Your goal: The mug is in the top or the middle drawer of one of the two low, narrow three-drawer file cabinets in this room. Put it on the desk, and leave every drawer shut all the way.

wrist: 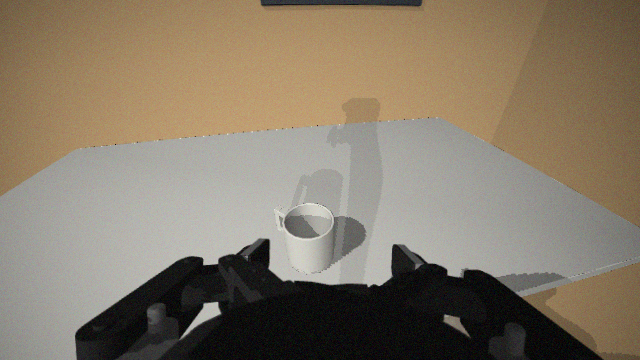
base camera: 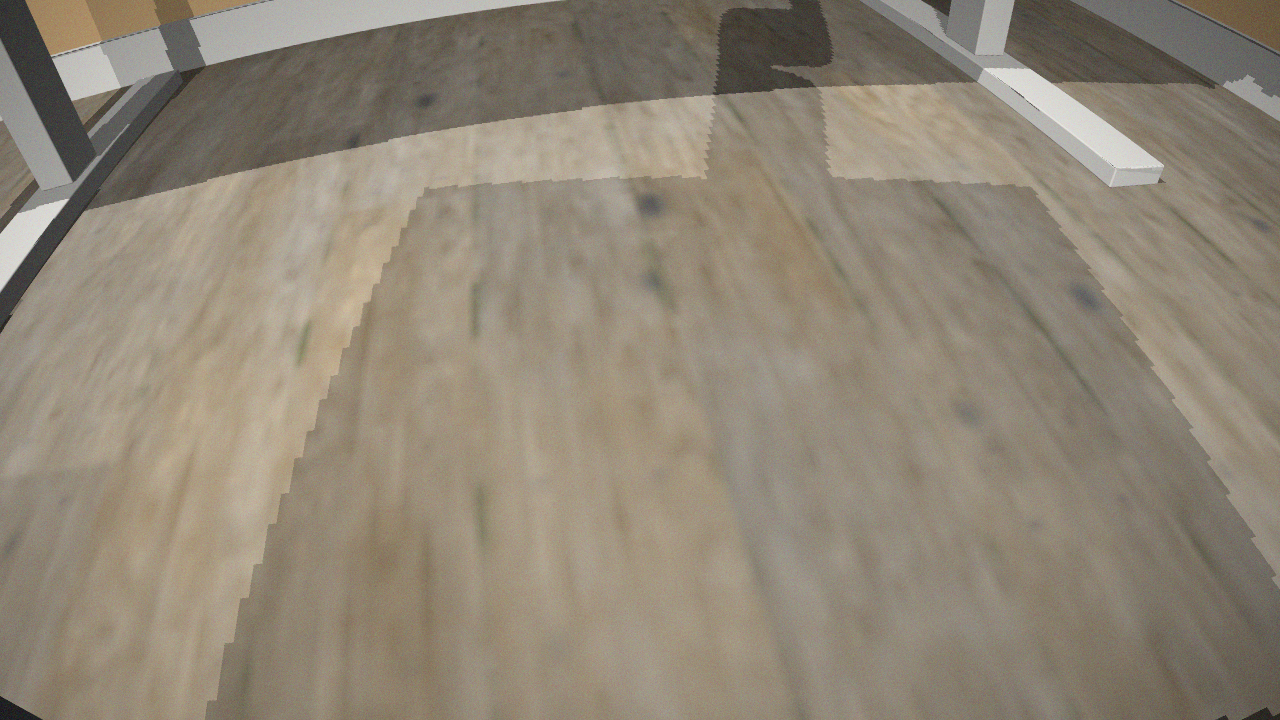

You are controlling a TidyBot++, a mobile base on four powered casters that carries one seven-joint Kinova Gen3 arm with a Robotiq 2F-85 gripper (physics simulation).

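Observation:
The white mug (wrist: 310, 250) stands upright on the grey desk top (wrist: 175, 175) in the wrist view, its handle toward the left. My gripper (wrist: 330, 255) is open and empty. In the wrist view the mug shows beyond the fingertips, nearer the left one, and apart from them. The desk's white legs and feet show in the base camera view, the right foot (base camera: 1074, 125) at the upper right and the left foot (base camera: 89, 170) at the upper left. The file cabinets and their drawers do not show in either view.
A tan wall (wrist: 200, 65) rises behind the desk, with the lower edge of a dark blue panel (wrist: 341, 2) on it at the top. Shadows of the arm fall across the desk top and the wall. A white baseboard (base camera: 295, 22) runs along the far edge of the wooden floor (base camera: 671, 402).

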